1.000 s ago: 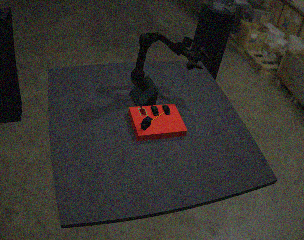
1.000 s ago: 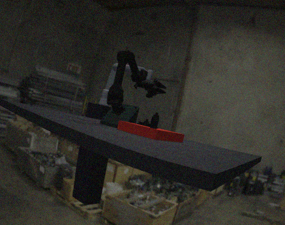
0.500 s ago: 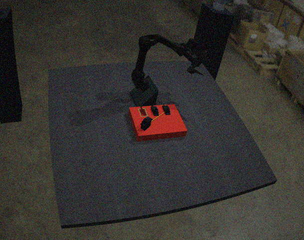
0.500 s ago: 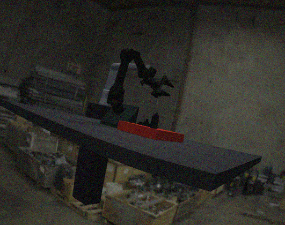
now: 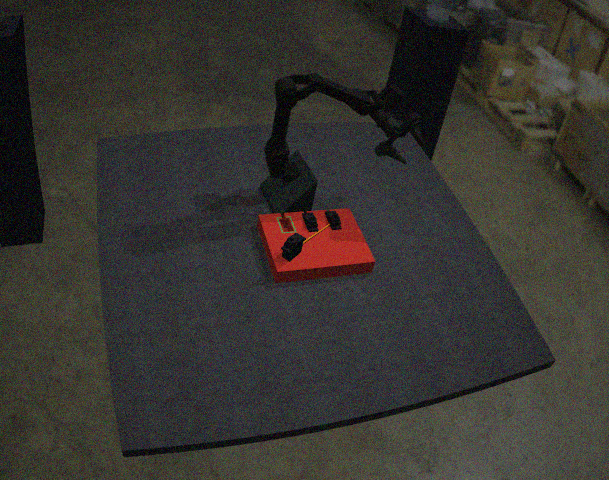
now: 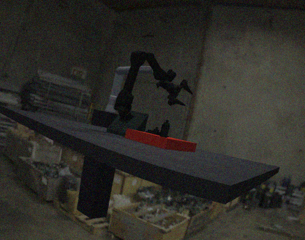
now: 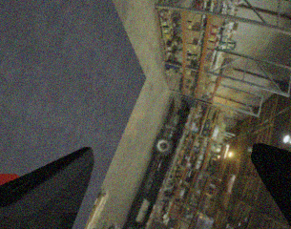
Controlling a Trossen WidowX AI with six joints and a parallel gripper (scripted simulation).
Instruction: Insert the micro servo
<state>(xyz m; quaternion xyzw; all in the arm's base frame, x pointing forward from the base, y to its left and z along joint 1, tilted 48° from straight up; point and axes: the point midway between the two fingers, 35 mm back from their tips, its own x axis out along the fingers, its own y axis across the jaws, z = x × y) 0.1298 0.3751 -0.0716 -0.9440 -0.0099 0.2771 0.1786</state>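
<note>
Right now my gripper tip is 11 cm short of the red deck, 30 cm to the left of it and 27 cm above it.
</note>
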